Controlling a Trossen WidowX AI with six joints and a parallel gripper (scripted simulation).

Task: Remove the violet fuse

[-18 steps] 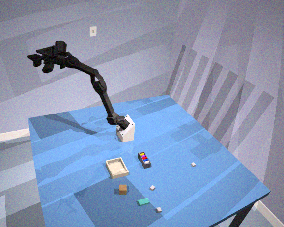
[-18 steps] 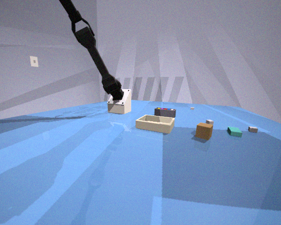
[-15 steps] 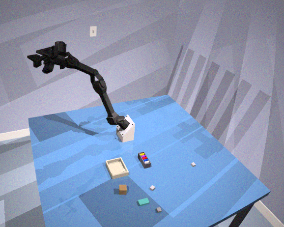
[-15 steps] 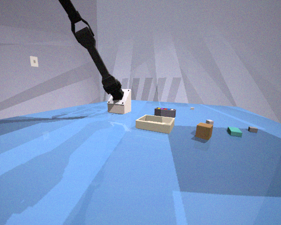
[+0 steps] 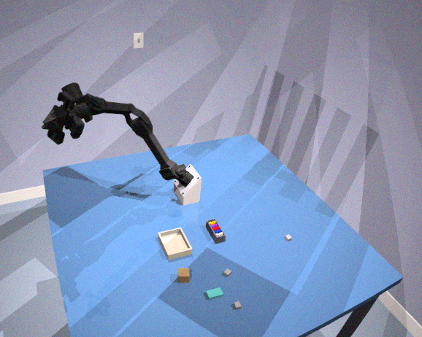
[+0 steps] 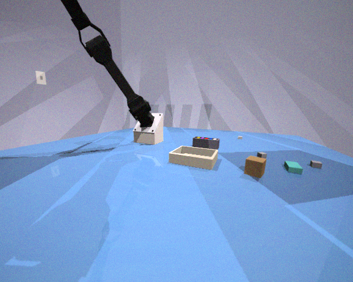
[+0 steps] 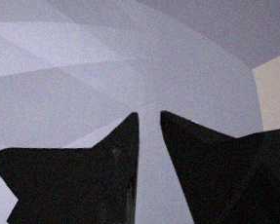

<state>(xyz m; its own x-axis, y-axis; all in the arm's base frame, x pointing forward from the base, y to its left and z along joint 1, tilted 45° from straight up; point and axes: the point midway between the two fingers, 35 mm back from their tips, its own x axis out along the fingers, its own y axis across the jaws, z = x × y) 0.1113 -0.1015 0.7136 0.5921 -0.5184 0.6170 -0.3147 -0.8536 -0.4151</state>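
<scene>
Right now the violet fuse is 59 cm to the left of my gripper tip, 53 cm below it and 19 cm ahead of it. Also, from my gripper tip: tray (55 cm below, 40 cm to the left, 18 cm ahead); yellow fuse (59 cm to the left, 53 cm below, 17 cm ahead); red fuse (59 cm to the left, 53 cm below, 20 cm ahead).
</scene>
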